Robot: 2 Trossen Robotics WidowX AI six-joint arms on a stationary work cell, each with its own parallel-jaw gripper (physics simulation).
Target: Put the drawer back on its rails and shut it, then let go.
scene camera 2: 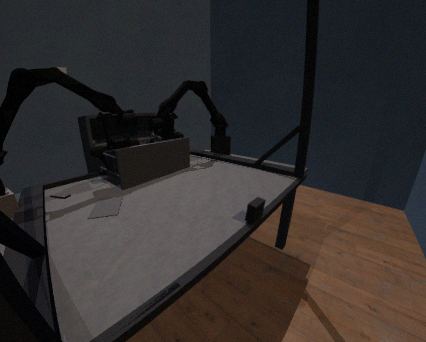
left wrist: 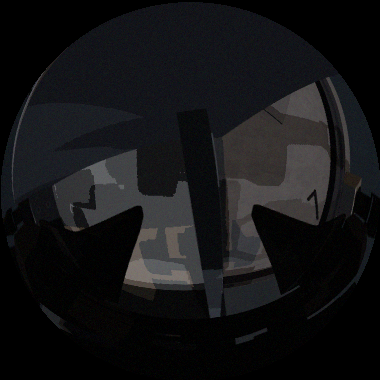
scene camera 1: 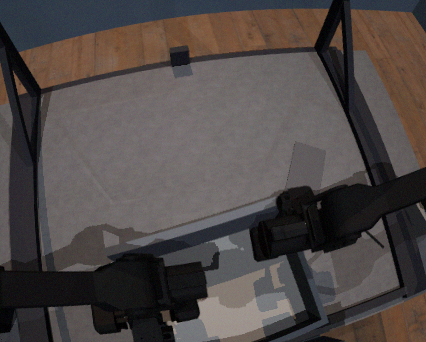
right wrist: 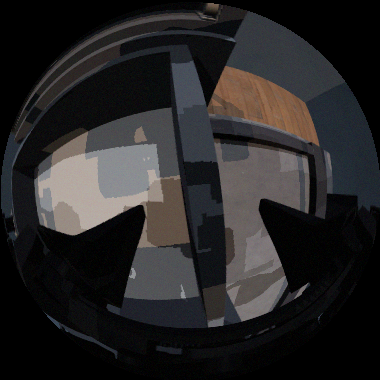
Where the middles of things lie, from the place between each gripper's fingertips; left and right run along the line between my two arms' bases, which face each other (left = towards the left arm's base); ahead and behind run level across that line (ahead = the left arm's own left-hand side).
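I can see my right gripper and the grey drawer (scene camera 1: pixel 281 292), and the gripper is 3 cm past the drawer, 15 cm to the right of it and 1 cm below it.
As for my left hand, the grey drawer is 7 cm ahead of that hand, 15 cm to the right of it and 1 cm above it.
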